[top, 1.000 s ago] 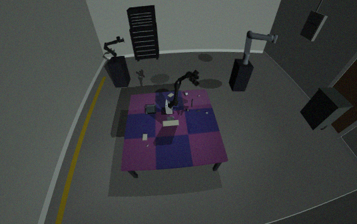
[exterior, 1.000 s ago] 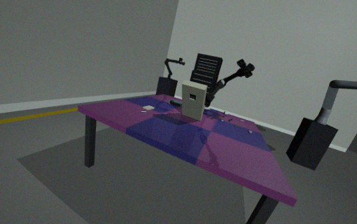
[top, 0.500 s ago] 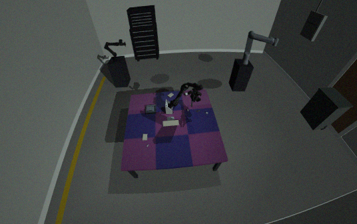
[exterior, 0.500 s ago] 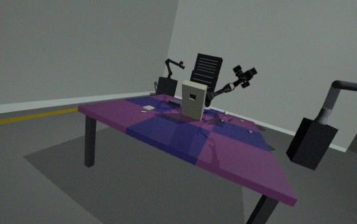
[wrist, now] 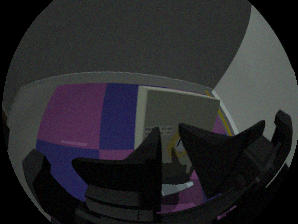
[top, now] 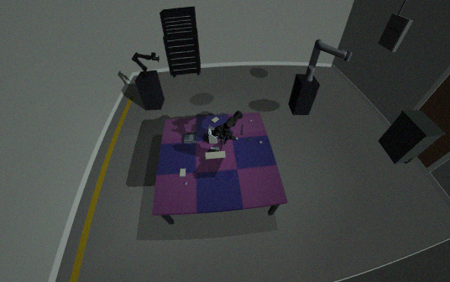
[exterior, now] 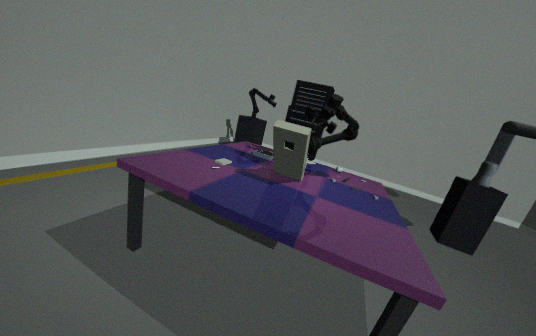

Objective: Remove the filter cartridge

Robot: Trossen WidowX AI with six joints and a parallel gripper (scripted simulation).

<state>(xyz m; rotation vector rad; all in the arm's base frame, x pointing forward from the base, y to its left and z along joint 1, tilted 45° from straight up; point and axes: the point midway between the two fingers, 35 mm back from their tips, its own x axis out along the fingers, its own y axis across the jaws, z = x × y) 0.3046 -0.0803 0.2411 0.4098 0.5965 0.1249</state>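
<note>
Right now my gripper tip is 9 cm above the round filter cartridge, 8 cm to the left of it and 3 cm short of it. Round my gripper tip: service panel (17 cm below, 8 cm to the right, 2 cm behind); then tray (39 cm to the right, 38 cm behind, 32 cm below).
</note>
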